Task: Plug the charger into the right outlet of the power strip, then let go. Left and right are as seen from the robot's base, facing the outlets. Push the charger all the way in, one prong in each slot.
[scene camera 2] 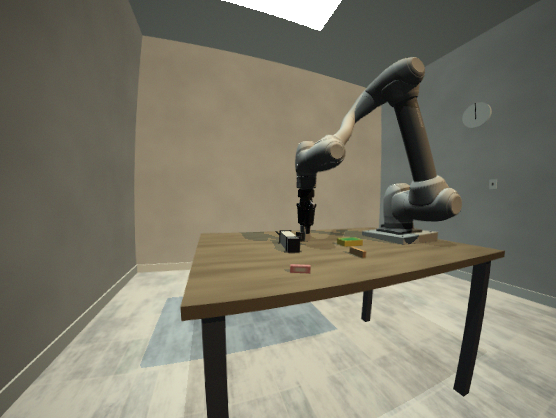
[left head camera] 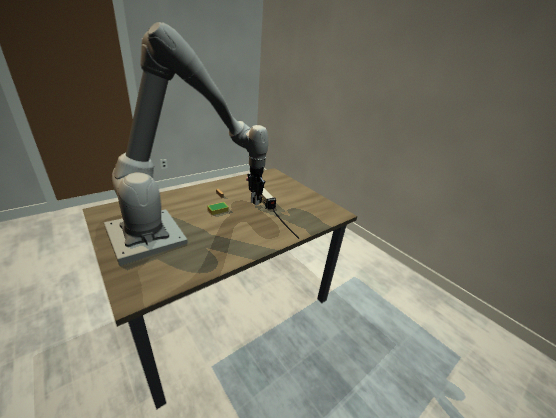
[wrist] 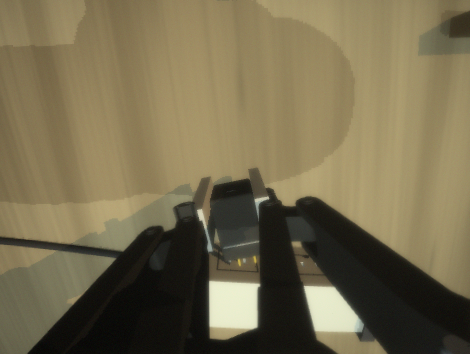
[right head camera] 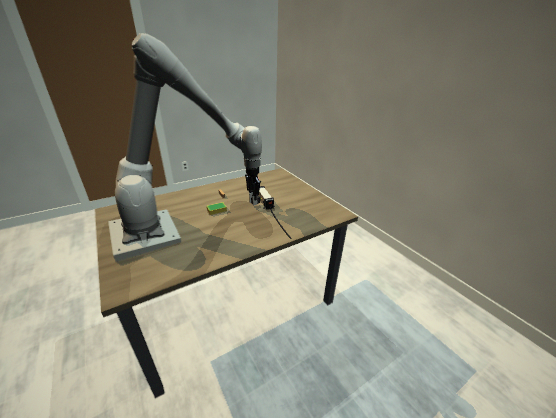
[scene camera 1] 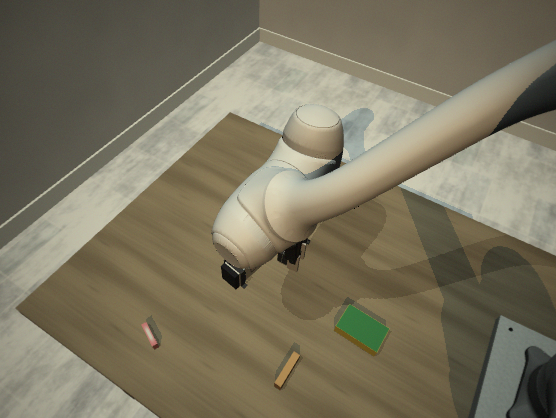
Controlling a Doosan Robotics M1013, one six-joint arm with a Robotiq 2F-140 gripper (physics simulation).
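Places are measured from the arm's base along level axes (x right, y ahead, z up), in metres.
Where they show: gripper, between the fingertips: (scene camera 2: 304, 239) (left head camera: 254, 203) (wrist: 232, 188) (right head camera: 253, 203) (scene camera 1: 295, 262); arm's base, origin of its link: (scene camera 2: 398, 231) (left head camera: 144, 231) (right head camera: 142, 229).
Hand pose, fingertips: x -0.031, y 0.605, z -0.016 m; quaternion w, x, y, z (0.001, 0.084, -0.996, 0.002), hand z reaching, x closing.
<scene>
Things, the pixels of their top centre, and the offset from my fingertips. "spot": a spot on its surface instead.
- dark charger, centre of its top: (wrist: 240, 240) (scene camera 1: 286, 250) dx -0.004, dy +0.026, dz +0.038 m
- power strip, centre of its top: (wrist: 276, 313) (scene camera 2: 288, 233) (left head camera: 265, 192) (right head camera: 264, 192) dx -0.030, dy +0.089, dz +0.040 m
- right outlet, centre of its top: (wrist: 236, 283) dx +0.000, dy +0.075, dz +0.021 m
- green-topped block, centre of its top: (scene camera 1: 362, 327) (scene camera 2: 349, 239) (left head camera: 218, 206) (right head camera: 216, 206) dx -0.051, dy -0.208, dz +0.006 m
- orange block, centre of its top: (scene camera 1: 287, 368) (scene camera 2: 357, 248) (left head camera: 219, 191) (right head camera: 221, 191) dx -0.218, dy -0.125, dz +0.004 m
- pink block, centre of its top: (scene camera 1: 149, 333) (scene camera 2: 300, 265) dx -0.329, dy +0.153, dz -0.001 m
- strip's cable, a spot on its surface: (wrist: 60, 245) spot: dx +0.169, dy +0.058, dz -0.016 m
My gripper (left head camera: 256, 202) (right head camera: 254, 199) (scene camera 2: 304, 233) (wrist: 232, 188) points down, low over the table beside the power strip, and is shut on the dark charger (wrist: 235, 220). The power strip (left head camera: 268, 194) (right head camera: 265, 193) (scene camera 2: 290, 242) (wrist: 233, 305) lies on the table; its black end (scene camera 1: 232, 276) shows past the arm. In the wrist view the charger's yellow prongs (wrist: 239, 262) (wrist: 255, 260) show in front of the right outlet (wrist: 237, 270), outside the slots and shifted toward the image right of them. The charger looks slightly turned in the fingers. The left outlet is partly hidden by a finger.
A green-topped block (left head camera: 218, 207) (right head camera: 217, 207) (scene camera 1: 362, 327) (scene camera 2: 349, 241) and an orange block (left head camera: 220, 192) (right head camera: 222, 193) (scene camera 1: 287, 370) (scene camera 2: 357, 252) lie toward the robot's base. A pink block (scene camera 1: 150, 335) (scene camera 2: 300, 269) lies past the strip's black end. The strip's cable (left head camera: 286, 224) (right head camera: 281, 224) (wrist: 60, 245) runs across the table.
</scene>
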